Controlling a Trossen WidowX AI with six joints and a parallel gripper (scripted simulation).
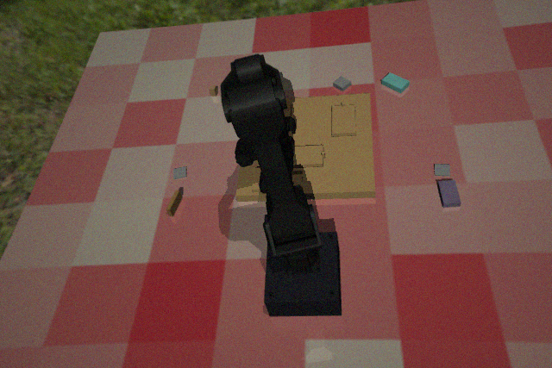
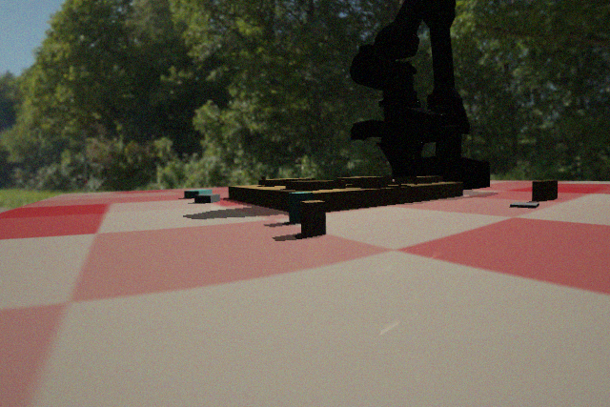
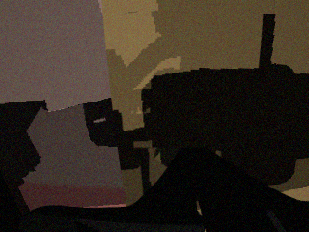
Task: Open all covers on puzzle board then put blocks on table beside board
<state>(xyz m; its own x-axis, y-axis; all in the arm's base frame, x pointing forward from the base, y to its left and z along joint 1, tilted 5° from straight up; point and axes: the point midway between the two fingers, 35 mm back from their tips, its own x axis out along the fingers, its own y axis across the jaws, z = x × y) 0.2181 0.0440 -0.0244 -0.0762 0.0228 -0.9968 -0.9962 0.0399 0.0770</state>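
The tan puzzle board is 100 mm ahead of my gripper tip and 50 mm to the right of it. The rest, counted from my gripper tip: brown slab 240 mm to the left, 40 mm behind, 10 mm below; then teal cube 290 mm ahead, 140 mm to the left, 10 mm below; then purple block 330 mm to the right, 60 mm behind, 20 mm below.
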